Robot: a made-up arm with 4 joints.
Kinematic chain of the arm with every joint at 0, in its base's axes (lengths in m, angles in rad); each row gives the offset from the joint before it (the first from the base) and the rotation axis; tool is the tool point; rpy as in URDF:
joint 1: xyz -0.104 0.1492 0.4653 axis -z
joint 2: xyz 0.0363 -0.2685 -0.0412 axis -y
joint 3: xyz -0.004 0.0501 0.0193 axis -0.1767 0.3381 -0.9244
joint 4: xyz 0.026 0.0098 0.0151 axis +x
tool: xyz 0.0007 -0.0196 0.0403 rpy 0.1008 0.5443 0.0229
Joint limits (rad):
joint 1: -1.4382..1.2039
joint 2: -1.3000..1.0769
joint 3: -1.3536..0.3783
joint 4: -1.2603..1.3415
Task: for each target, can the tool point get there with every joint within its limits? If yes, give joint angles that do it. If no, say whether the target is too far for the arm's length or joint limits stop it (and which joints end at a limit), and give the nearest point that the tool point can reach.
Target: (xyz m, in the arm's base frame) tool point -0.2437 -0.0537 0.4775
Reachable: yes | joints 0.7519 0.5932 -0.3764 0.9427
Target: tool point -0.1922 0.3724 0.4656
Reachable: no: joint limits stop it (at a limit: joint 1, joint 2, joint 4) | nearest point -0.2846 0.1195 0.4407 | short by 0.270 m
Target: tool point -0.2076 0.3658 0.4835
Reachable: no: joint limits stop it (at a limit: joint 1, joint 2) | nearest point -0.2846 0.1192 0.4425 | short by 0.262 m
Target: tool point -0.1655 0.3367 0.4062
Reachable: no: joint limits stop it (at a limit: joint 1, joint 2, joint 4) | nearest point -0.2871 0.1205 0.4373 | short by 0.250 m
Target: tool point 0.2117 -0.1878 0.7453
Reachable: no: too far | nearest point 0.0650 -0.0312 0.4940 | short by 0.330 m
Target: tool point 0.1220 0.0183 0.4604
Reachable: yes | joints -0.7175 -0.5197 -0.0584 0.6390
